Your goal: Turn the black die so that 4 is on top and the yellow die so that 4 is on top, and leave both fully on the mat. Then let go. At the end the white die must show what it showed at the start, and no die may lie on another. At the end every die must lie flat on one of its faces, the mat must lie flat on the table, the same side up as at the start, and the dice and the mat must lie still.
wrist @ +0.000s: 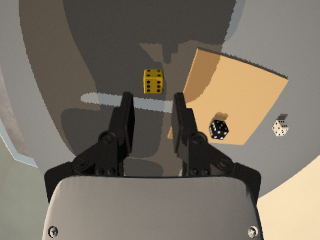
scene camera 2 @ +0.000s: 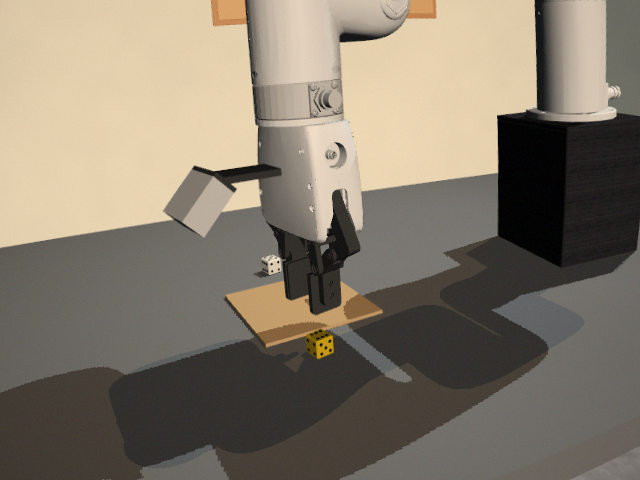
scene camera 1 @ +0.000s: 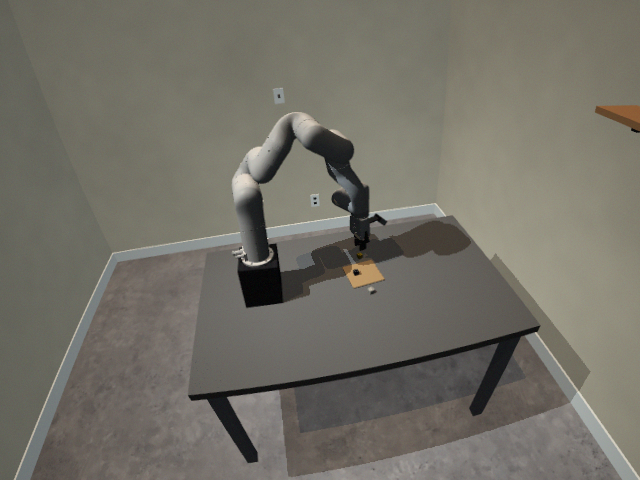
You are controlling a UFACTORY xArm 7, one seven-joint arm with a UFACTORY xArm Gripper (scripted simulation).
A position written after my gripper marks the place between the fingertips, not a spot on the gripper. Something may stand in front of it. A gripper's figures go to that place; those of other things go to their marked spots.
Labels:
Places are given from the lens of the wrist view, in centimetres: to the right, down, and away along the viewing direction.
my gripper [wrist: 153,105]: 0, -1, 14
tan mat [wrist: 218,87]: 7, -4, 19

